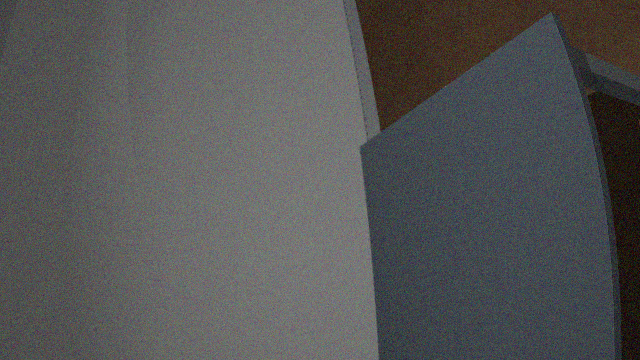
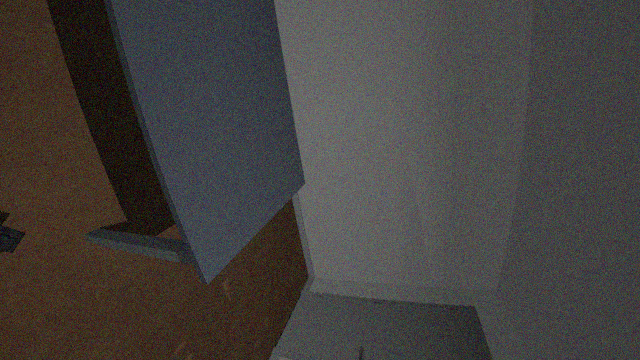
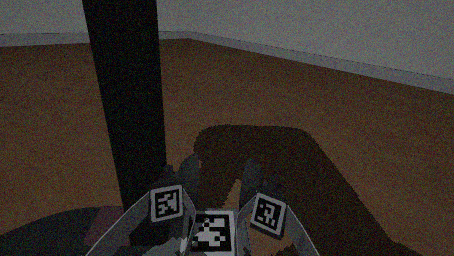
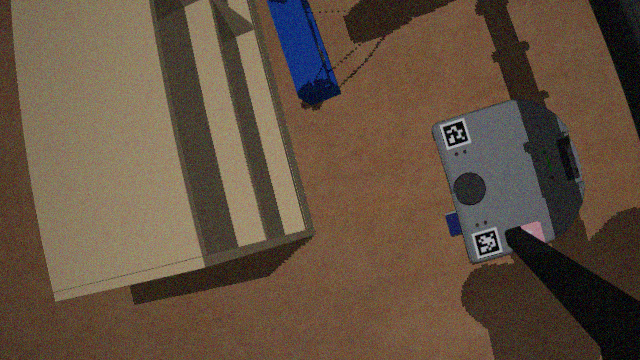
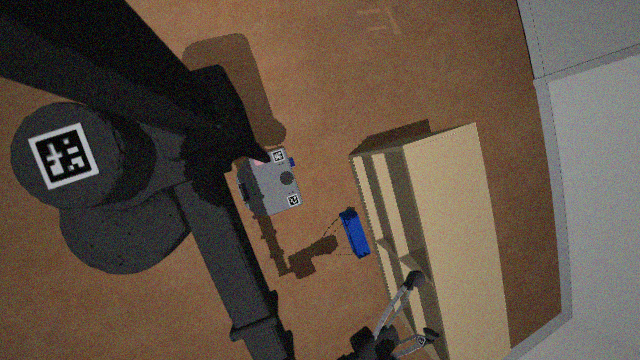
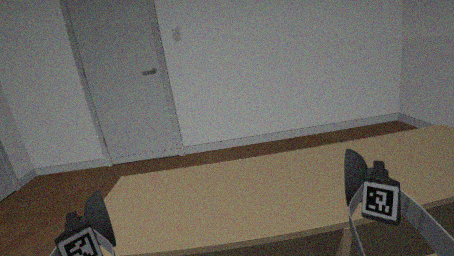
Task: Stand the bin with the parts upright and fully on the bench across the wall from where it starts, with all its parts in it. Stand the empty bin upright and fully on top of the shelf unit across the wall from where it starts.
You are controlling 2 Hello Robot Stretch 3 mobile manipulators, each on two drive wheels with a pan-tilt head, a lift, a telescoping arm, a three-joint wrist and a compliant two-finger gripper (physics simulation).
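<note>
The r1 gripper point(image 3: 221, 172) is open, its fingers a modest gap apart over the floor, with no object between them. The r2 gripper point(image 5: 422, 306) point(image 6: 228, 197) is wide open and empty above the shelf unit. The pale wooden shelf unit point(image 4: 100, 150) point(image 5: 455, 215) point(image 6: 225, 205) has a bare stretch of top board. A long blue box-like thing point(image 4: 305, 55) point(image 5: 355, 234), perhaps a bin on its side, lies on the floor by the unit's open front. A blue-grey bench top point(image 1: 480, 175) point(image 2: 215, 140) runs along a wall. No parts show.
The r2 base point(image 4: 495, 165) point(image 5: 275, 182) stands on the floor before the shelf unit, with the blue thing between their lines. The r1 mast point(image 3: 130, 100) stands left of its gripper. A door point(image 6: 122, 90) is beyond the shelf unit. A small dark object point(image 2: 10, 239) shows at the left edge.
</note>
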